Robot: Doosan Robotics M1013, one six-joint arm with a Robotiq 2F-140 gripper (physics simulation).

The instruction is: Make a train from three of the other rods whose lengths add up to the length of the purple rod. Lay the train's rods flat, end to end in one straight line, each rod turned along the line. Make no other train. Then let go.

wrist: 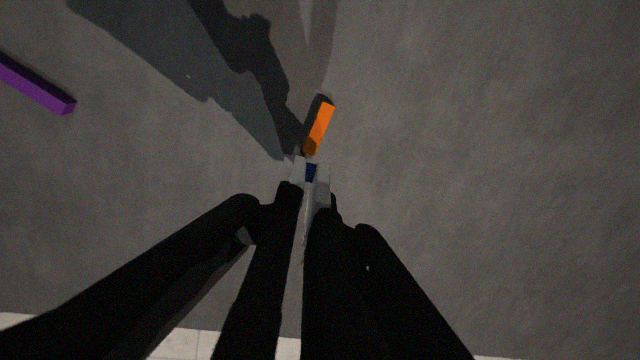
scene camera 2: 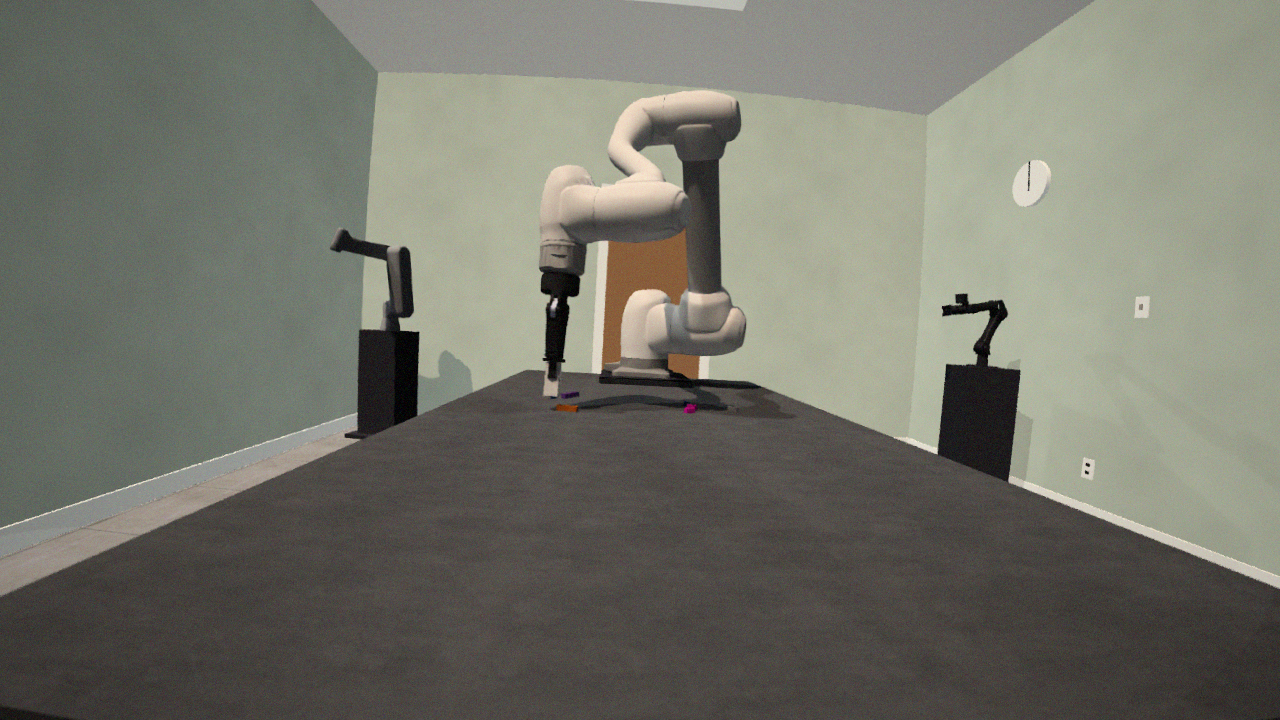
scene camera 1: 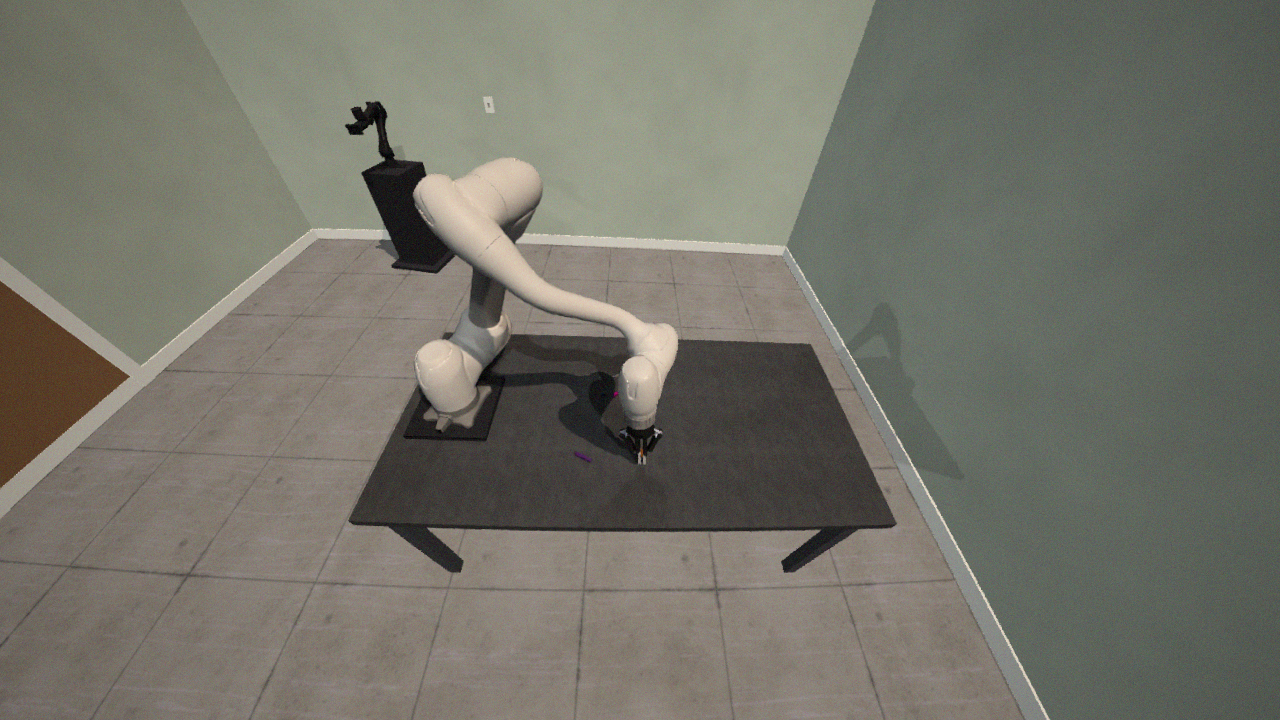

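My gripper is shut on a small blue rod, which shows between the fingertips in the wrist view. The orange rod lies flat on the table, just beyond the fingertips in the wrist view. I cannot tell whether the blue rod touches it or how high it is held. The purple rod lies flat, apart from them, left of the gripper in scene camera 1. A magenta rod lies farther back, partly hidden by the arm in scene camera 1.
The dark table carries the arm's base at its left in scene camera 1. The arm's shadow falls across the table near the rods. Other small arms stand on black pedestals away from the table.
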